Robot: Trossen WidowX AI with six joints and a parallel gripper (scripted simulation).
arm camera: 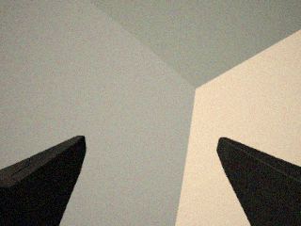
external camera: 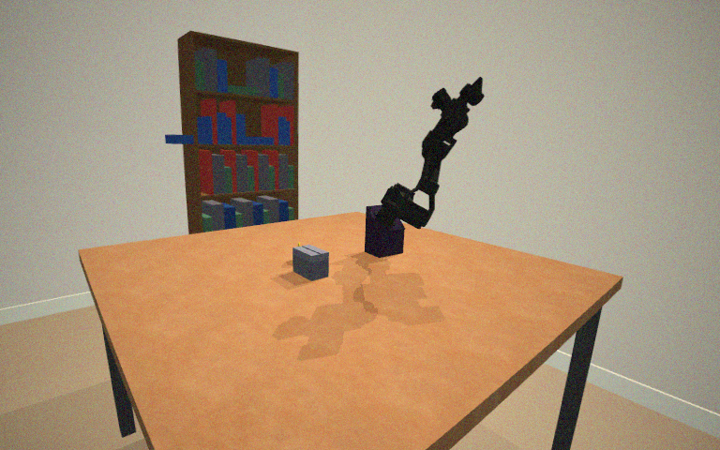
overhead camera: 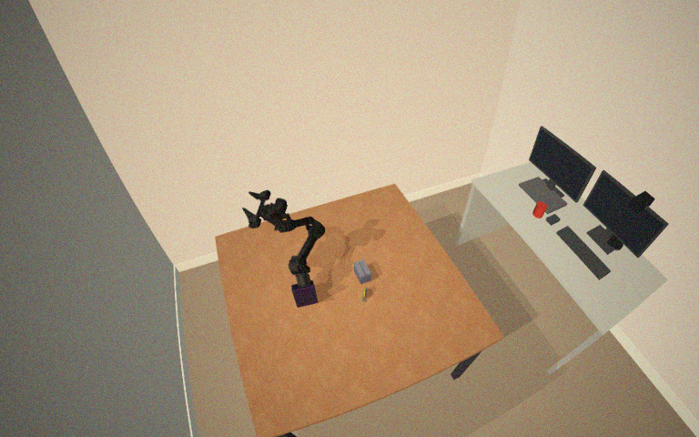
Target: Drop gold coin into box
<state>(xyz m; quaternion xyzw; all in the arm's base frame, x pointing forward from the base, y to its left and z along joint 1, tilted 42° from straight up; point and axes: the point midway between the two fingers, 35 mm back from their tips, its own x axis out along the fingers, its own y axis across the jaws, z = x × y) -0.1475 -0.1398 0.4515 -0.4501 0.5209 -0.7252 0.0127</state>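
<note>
The gold coin lies 550 mm below my gripper tip, 470 mm ahead of it and 270 mm to the right of it.
</note>
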